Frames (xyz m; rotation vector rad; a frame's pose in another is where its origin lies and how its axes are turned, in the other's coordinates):
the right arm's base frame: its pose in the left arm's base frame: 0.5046 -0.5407 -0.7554 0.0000 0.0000 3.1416
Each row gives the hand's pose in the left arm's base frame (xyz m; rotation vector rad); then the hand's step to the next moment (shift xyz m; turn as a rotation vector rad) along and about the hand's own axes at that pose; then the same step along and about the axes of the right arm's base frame.
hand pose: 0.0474 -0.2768 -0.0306 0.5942 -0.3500 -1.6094
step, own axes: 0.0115 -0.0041 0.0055 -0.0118 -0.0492 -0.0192
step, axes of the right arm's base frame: 0.0070 0.0114 0.0003 0.0292 -0.0204 -0.0408
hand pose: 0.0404 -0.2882 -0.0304 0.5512 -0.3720 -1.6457
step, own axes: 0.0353 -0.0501 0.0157 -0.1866 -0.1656 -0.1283
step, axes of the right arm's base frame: 0.0533 0.0284 -0.0189 0.0504 -0.2179 -0.1694
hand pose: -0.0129 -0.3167 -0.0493 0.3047 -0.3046 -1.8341
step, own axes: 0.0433 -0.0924 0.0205 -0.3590 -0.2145 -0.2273
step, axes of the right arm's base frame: 0.1017 0.0152 -0.0164 0.0112 -0.3917 -0.2702
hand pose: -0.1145 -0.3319 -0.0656 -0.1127 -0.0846 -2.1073
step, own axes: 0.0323 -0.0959 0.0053 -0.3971 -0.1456 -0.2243
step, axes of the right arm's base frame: 0.0986 -0.0222 0.0076 -0.0675 -0.3891 -0.2706
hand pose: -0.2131 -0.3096 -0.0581 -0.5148 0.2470 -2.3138
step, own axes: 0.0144 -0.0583 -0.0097 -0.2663 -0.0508 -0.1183
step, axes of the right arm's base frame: 0.0502 -0.0313 0.0142 -0.0887 -0.2270 -0.1676
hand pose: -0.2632 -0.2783 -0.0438 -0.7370 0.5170 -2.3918
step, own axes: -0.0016 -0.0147 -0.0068 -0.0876 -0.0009 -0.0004
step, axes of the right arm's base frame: 0.0091 -0.0134 0.0016 -0.0590 -0.0555 -0.0334
